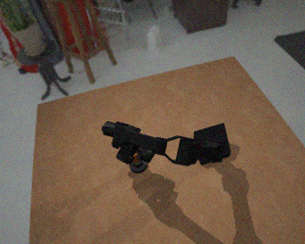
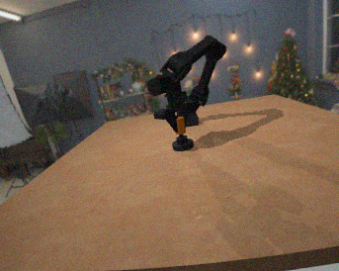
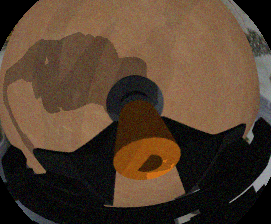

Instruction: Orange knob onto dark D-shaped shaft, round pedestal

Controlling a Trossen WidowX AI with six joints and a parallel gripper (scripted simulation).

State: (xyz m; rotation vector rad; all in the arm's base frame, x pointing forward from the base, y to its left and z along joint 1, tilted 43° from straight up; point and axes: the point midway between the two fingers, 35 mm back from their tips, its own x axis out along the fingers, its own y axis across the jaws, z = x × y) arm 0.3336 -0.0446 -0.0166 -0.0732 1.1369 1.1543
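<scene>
Now: gripper tip 2 cm below the orange knob. From my gripper tip the other things lie so: round pedestal: 4 cm below.
</scene>
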